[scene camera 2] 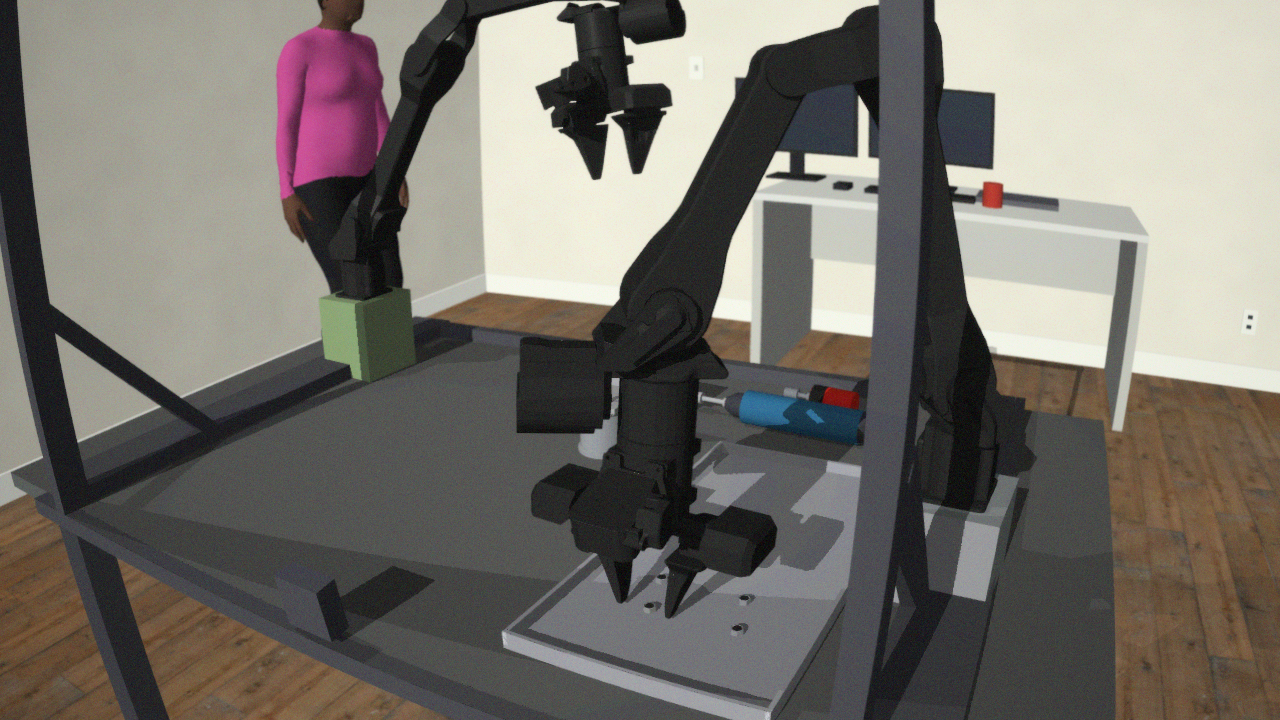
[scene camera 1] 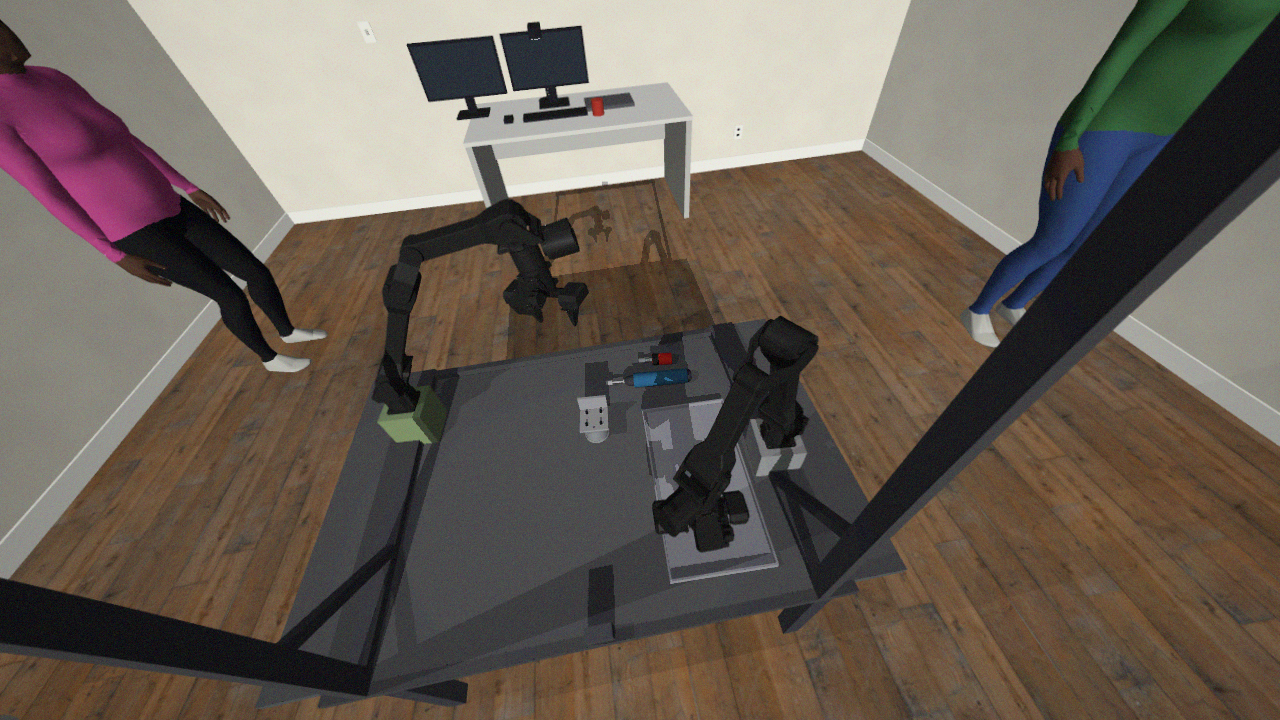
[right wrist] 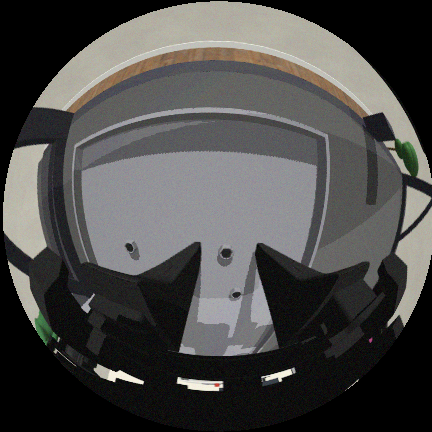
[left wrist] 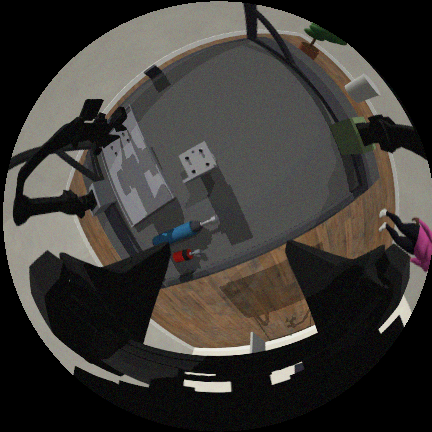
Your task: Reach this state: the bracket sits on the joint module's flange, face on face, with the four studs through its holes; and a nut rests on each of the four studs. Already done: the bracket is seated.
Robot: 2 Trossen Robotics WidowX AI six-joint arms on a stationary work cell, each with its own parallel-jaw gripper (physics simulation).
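Where they show: left gripper, fingertip midpoint: [scene camera 2: 616,177] [scene camera 1: 558,323] [left wrist: 229,248]; right gripper, fingertip midpoint: [scene camera 2: 645,608] [right wrist: 228,248] [left wrist: 122,132]; left arm's base at its link origin: [scene camera 2: 364,293] [scene camera 1: 404,403] [left wrist: 364,133]; right arm's base at its link origin: [scene camera 2: 955,490] [scene camera 1: 777,435] [left wrist: 91,200].
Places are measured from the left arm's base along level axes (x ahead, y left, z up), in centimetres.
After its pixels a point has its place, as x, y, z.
Note:
The bracket [scene camera 1: 592,414] @(46.2, -6.5, -4.8) [left wrist: 198,159] @(46.1, -7.8, -4.8) sits on the pale joint module [scene camera 1: 596,437] @(46.5, -10.6, -9.1) [scene camera 2: 595,440] @(46.9, -10.6, -9.3) in the middle of the table; dark stud ends show in its holes. Several small nuts lie apart in the shallow tray [scene camera 2: 626,676] @(70.9, -44.8, -10.2) [right wrist: 210,109] @(69.1, -44.7, -9.8), among them one nut [scene camera 2: 745,598] @(74.0, -30.7, -10.5), a nearer nut [scene camera 2: 737,628] @(75.2, -35.0, -10.5) and, in the right wrist view, a nut [right wrist: 130,247] @(75.0, -35.0, -10.5) at the left. My right gripper [scene camera 2: 646,608] @(67.3, -35.5, -10.7) [right wrist: 228,248] @(67.3, -35.5, -10.7) is partly open and empty above the tray, with a nut [right wrist: 226,253] @(67.4, -35.2, -10.5) showing between its fingertips. My left gripper [scene camera 1: 557,319] @(41.9, 3.2, 17.9) [scene camera 2: 617,174] @(41.9, 3.2, 17.9) [left wrist: 229,248] @(41.9, 3.2, 17.9) is wide open and empty, high beyond the table's far edge.
A blue tool [scene camera 1: 660,377] @(64.9, 5.5, -7.7) [scene camera 2: 796,417] @(64.7, 4.8, -8.7) [left wrist: 181,233] @(60.6, 6.8, -7.3) and a red tool [scene camera 1: 663,359] @(66.7, 12.9, -8.6) [left wrist: 182,256] @(65.2, 13.9, -7.9) lie near the table's far edge, beyond the tray. A dark post [scene camera 2: 902,268] @(89.1, -50.8, 22.5) of the frame stands in front of the right arm. A small dark block [scene camera 2: 310,601] @(47.7, -53.8, -7.0) stands at the near table edge.

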